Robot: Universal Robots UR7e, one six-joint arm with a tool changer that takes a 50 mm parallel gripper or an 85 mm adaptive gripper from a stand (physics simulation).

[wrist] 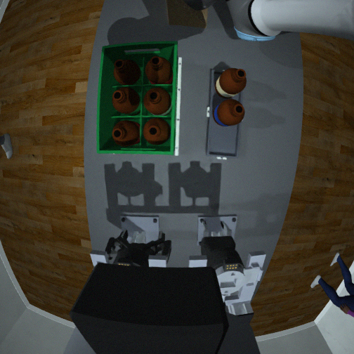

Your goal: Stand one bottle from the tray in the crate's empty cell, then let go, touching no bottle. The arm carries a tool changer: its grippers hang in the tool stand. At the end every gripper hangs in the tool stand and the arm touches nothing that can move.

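Observation:
The green crate (100, 100) stands at the upper left with a brown bottle upright in each cell, the bottom-right bottle (157, 131) among them. The dark tray (223, 145) to its right holds two bottles, one with a cream label (231, 83) and one with a blue label (229, 112). The parallel gripper (215, 225) hangs at the right of the tool stand (256, 258), its fingers apart and empty. The adaptive gripper (138, 244) hangs at the left, its fingers spread. The black block (150, 295) of the arm's wrist is in front, partly hiding the stand, with no gripper seen on it.
The arm's pale base and link (305, 17) cross the upper right. A brown box (186, 12) stands at the top. A white strip (179, 105) runs along the crate's right side. A person's legs (332, 290) show at the lower right, beyond the table (195, 60).

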